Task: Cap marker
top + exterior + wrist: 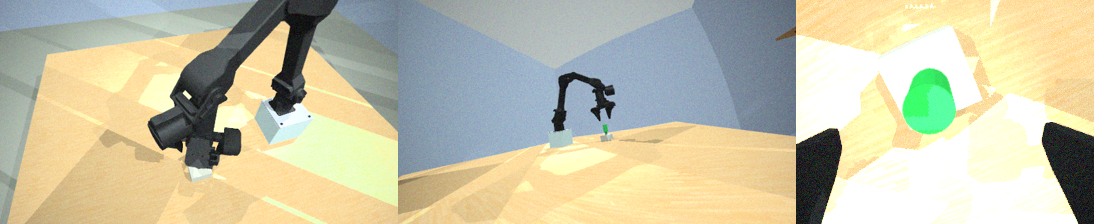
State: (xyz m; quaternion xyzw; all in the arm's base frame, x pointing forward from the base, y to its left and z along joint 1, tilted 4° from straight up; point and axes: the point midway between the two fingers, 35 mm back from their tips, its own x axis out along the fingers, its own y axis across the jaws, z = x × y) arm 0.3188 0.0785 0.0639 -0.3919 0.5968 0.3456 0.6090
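My gripper tip is now 5 cm above the green cap. Round my gripper tip: holder block: 11 cm below.
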